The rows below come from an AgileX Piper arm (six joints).
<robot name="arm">
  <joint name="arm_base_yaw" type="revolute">
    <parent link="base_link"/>
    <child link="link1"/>
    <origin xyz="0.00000 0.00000 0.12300"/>
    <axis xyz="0 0 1"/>
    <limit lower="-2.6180" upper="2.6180"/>
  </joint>
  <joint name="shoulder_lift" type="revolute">
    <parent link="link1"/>
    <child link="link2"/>
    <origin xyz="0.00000 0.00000 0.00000" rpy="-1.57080 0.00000 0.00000"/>
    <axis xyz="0 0 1"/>
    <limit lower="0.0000" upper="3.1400"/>
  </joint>
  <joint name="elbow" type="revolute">
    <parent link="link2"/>
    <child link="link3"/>
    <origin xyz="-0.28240 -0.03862 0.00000"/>
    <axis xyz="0 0 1"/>
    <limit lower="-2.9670" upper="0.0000"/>
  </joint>
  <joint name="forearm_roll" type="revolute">
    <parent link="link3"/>
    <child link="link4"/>
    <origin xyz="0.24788 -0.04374 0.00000" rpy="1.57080 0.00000 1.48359"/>
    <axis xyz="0 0 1"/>
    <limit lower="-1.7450" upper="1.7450"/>
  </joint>
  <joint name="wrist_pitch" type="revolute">
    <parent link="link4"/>
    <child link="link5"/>
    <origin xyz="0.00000 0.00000 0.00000" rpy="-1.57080 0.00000 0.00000"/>
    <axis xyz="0 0 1"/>
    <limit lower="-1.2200" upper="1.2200"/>
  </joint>
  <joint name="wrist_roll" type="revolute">
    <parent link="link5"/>
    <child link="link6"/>
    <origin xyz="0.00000 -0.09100 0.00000" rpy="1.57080 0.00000 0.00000"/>
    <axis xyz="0 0 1"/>
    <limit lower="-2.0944" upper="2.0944"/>
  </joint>
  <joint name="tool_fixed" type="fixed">
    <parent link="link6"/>
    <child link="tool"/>
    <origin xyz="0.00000 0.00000 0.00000"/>
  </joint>
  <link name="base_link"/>
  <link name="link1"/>
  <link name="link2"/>
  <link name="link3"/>
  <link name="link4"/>
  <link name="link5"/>
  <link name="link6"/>
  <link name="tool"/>
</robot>
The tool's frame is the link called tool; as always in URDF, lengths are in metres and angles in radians.
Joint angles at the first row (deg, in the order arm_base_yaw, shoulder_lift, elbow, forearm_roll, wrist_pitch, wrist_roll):
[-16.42, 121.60, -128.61, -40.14, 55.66, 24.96]
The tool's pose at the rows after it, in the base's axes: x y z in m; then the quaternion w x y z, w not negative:
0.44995, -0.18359, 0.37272, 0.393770, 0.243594, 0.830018, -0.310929
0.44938, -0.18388, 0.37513, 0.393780, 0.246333, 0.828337, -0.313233
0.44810, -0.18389, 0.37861, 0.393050, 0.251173, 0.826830, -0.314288
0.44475, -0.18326, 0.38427, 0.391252, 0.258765, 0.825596, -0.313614
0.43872, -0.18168, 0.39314, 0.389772, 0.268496, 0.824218, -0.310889
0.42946, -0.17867, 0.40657, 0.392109, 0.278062, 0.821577, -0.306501
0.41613, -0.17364, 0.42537, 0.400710, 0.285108, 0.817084, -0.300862
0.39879, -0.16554, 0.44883, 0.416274, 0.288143, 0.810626, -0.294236
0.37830, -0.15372, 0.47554, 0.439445, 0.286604, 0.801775, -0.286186
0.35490, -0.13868, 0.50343, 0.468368, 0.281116, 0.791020, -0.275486
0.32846, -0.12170, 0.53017, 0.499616, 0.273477, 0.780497, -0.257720
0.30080, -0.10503, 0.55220, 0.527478, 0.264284, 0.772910, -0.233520
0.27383, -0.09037, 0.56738, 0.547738, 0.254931, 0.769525, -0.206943
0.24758, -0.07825, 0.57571, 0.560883, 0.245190, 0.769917, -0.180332
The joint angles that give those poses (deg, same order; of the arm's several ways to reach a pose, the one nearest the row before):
[-16.42, 121.66, -128.95, -40.44, 55.90, 24.96]
[-16.41, 121.82, -129.74, -40.63, 56.52, 24.94]
[-16.39, 121.95, -130.79, -40.61, 57.53, 24.86]
[-16.37, 121.72, -131.83, -40.31, 59.04, 24.73]
[-16.35, 120.98, -132.82, -39.73, 60.95, 24.52]
[-16.30, 119.52, -133.61, -38.97, 62.86, 24.19]
[-16.20, 117.11, -134.01, -38.11, 64.44, 23.65]
[-15.87, 113.80, -134.03, -37.25, 65.65, 22.94]
[-15.14, 109.92, -134.02, -36.47, 66.46, 22.16]
[-13.98, 105.65, -133.99, -35.69, 66.97, 21.39]
[-12.56, 101.08, -133.85, -34.31, 67.43, 20.66]
[-11.13, 96.41, -133.14, -32.23, 67.90, 19.98]
[-9.87, 91.68, -131.32, -29.84, 68.34, 19.53]
[-8.97, 86.58, -127.84, -27.20, 68.39, 19.23]

